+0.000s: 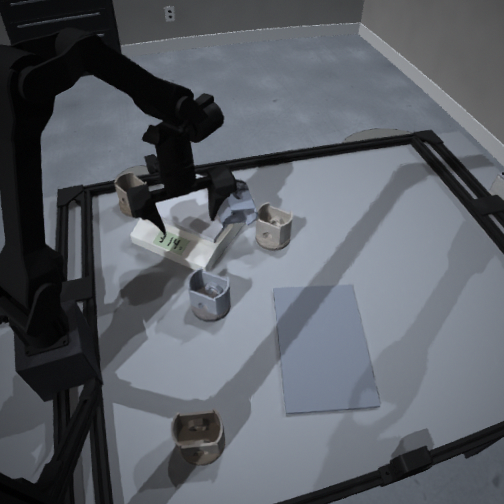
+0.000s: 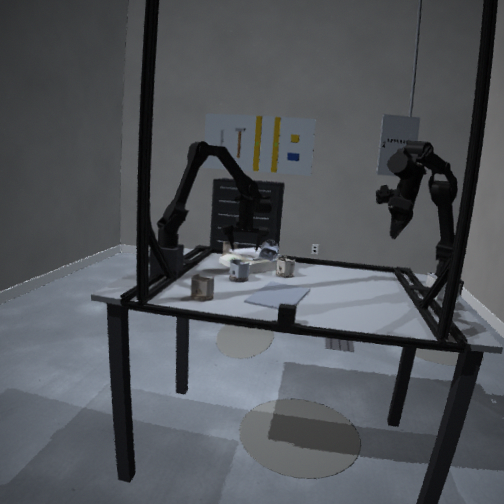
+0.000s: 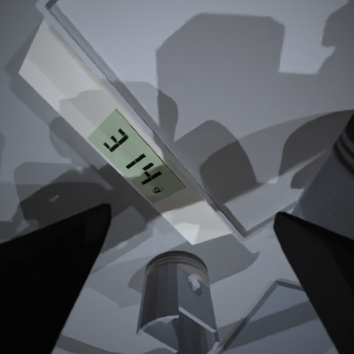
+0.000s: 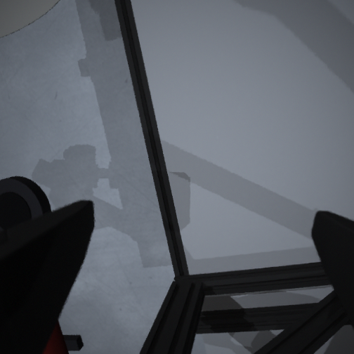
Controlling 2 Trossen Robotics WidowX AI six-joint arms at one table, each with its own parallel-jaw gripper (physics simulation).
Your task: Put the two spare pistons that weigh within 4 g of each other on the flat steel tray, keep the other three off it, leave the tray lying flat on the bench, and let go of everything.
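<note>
My left gripper (image 1: 189, 226) (image 2: 245, 248) (image 3: 193, 215) is open and empty, low over the white scale (image 1: 145, 241) (image 3: 60, 82), whose display reads 314 g. A blue-grey piston (image 1: 241, 209) (image 2: 270, 250) (image 3: 332, 192) lies tipped at the scale's edge, outside the fingers; whether a finger touches it I cannot tell. Another blue-grey piston (image 1: 210, 301) (image 2: 239, 271) (image 3: 167, 292) stands before the scale. A beige piston (image 1: 274, 234) (image 2: 285, 267), a tan piston (image 1: 131, 192) and a brown piston (image 1: 199, 442) (image 2: 202, 287) stand on the bench. The flat steel tray (image 1: 325, 350) (image 2: 277, 296) bears no piston. My right gripper (image 2: 395, 236) (image 4: 204, 218) is open and empty, raised.
A black frame (image 1: 295, 151) (image 2: 225, 317) (image 4: 152, 145) runs around the bench top. A black block (image 1: 407, 465) (image 2: 286, 315) sits on its front rail. The tan piston stands close to the back left corner of the frame, behind the scale.
</note>
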